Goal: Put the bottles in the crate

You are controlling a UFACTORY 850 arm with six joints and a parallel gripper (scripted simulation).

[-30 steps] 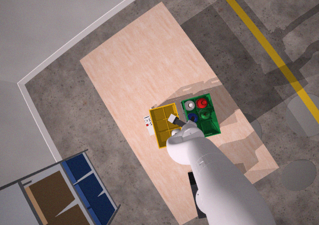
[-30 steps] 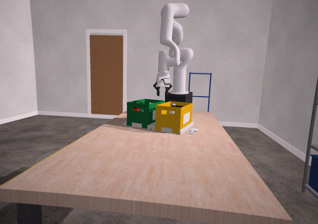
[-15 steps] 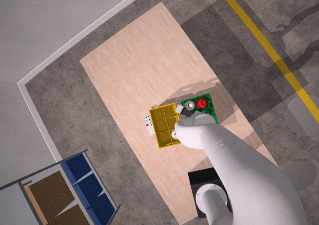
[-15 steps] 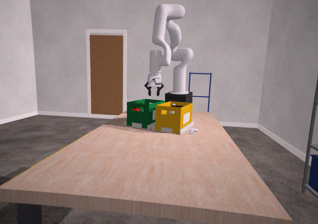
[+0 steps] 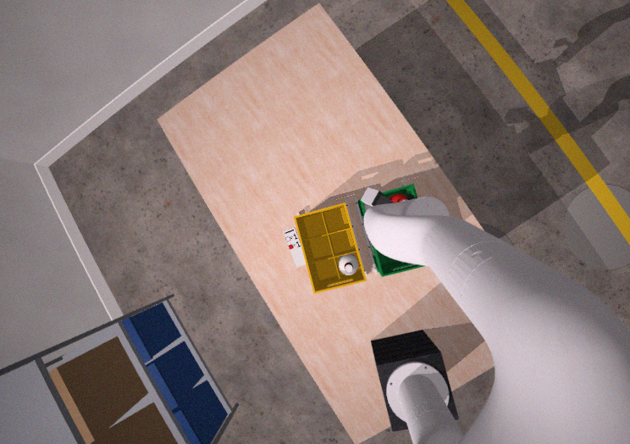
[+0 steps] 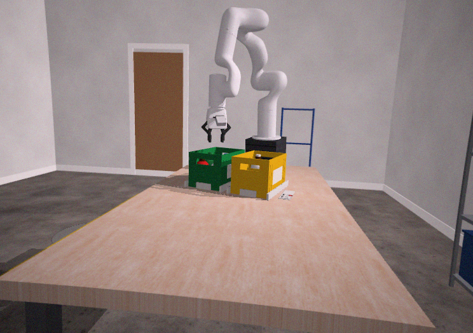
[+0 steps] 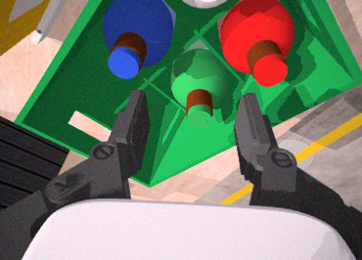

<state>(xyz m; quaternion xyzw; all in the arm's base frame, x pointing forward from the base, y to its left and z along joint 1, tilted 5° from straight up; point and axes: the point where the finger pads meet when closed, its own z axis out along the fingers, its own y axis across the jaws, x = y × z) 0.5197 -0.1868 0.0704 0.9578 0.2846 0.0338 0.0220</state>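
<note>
The red-label bottle is 150 mm below my hand, 60 mm to the right of it and 30 mm ahead of it. The rest, counted from my hand: blue-label bottle: 150 mm below, 50 mm to the left, 40 mm behind; then green bottle: 150 mm below, 50 mm behind, 40 mm to the right; then green crate: 160 mm below, 50 mm behind.
</note>
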